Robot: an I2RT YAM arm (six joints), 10 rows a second.
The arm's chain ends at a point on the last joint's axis. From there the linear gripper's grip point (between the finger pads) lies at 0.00 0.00 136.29 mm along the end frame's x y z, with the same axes.
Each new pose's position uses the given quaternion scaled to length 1; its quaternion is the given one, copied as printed.
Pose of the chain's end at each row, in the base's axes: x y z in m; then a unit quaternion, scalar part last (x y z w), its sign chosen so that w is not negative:
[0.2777, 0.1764, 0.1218, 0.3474, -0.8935, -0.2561, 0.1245]
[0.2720, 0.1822, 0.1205, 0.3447, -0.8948, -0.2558, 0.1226]
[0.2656, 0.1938, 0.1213, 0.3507, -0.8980, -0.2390, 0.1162]
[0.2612, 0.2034, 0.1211, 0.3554, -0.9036, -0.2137, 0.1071]
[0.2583, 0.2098, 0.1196, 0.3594, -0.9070, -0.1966, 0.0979]
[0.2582, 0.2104, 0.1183, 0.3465, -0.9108, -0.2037, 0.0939]
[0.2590, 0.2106, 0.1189, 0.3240, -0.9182, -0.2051, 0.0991]
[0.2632, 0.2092, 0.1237, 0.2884, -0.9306, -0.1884, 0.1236]
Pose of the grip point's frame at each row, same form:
[0.2231, 0.2270, 0.0076, 0.3474, -0.8935, -0.2561, 0.1245]
[0.2181, 0.2331, 0.0061, 0.3447, -0.8948, -0.2558, 0.1226]
[0.2143, 0.2412, 0.0043, 0.3507, -0.8980, -0.2390, 0.1162]
[0.2141, 0.2457, 0.0004, 0.3554, -0.9036, -0.2137, 0.1071]
[0.2148, 0.2488, -0.0035, 0.3594, -0.9070, -0.1966, 0.0979]
[0.2156, 0.2521, -0.0043, 0.3465, -0.9108, -0.2037, 0.0939]
[0.2161, 0.2532, -0.0032, 0.3240, -0.9182, -0.2051, 0.0991]
[0.2170, 0.2473, 0.0012, 0.2884, -0.9306, -0.1884, 0.1236]

